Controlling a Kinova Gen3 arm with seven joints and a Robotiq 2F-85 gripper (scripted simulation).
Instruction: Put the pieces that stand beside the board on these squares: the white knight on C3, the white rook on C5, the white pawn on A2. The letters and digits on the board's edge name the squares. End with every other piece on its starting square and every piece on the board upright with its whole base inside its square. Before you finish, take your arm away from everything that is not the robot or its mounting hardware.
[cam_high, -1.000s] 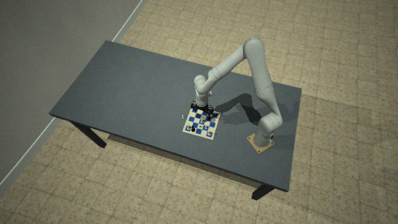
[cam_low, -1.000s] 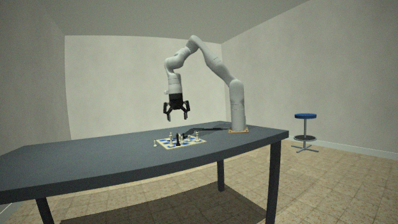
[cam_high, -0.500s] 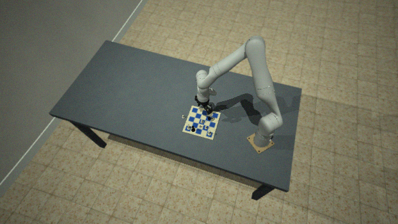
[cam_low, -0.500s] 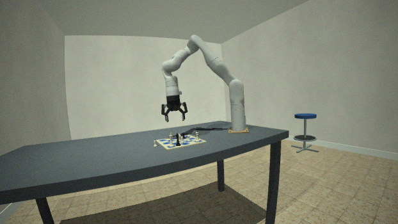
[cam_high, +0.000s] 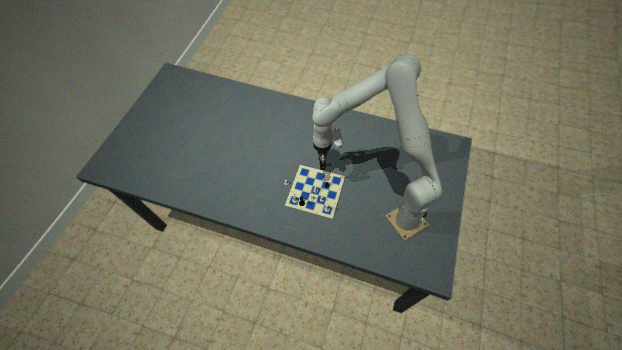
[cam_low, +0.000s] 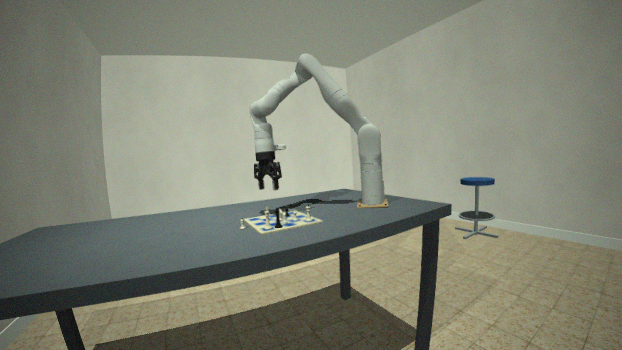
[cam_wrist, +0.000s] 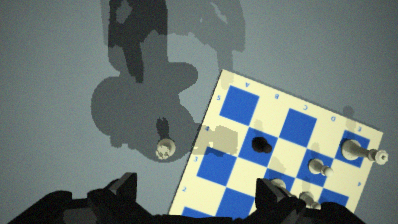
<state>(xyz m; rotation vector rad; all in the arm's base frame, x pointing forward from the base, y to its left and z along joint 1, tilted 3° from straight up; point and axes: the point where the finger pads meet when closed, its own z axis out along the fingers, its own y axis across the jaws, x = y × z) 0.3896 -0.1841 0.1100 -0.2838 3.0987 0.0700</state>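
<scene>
The white rook lies 10 cm below my hand and 4 cm to the right of it. From my hand the other things lie so: white king 17 cm to the left, 10 cm ahead, 7 cm below; then black pawn 9 cm below, 7 cm to the left, 3 cm behind; then chessboard 11 cm below, 10 cm to the left, 1 cm ahead.
</scene>
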